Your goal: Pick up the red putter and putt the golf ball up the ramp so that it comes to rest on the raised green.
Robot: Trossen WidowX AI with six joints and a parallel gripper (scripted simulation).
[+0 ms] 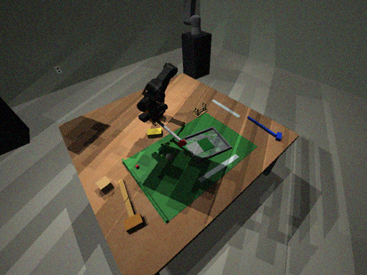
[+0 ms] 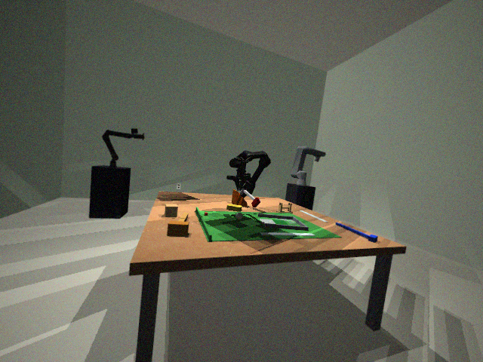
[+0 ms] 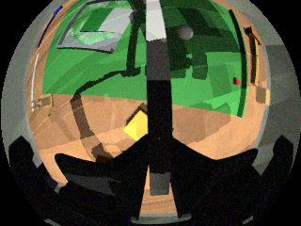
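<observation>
My gripper tip is 60 mm past the yellow block and 140 mm above it. Round my gripper tip: white golf ball (200 mm ahead, 40 mm to the right, 130 mm below); green mat (250 mm ahead, 90 mm to the left, 150 mm below); red putter (120 mm ahead, 30 mm to the left).
</observation>
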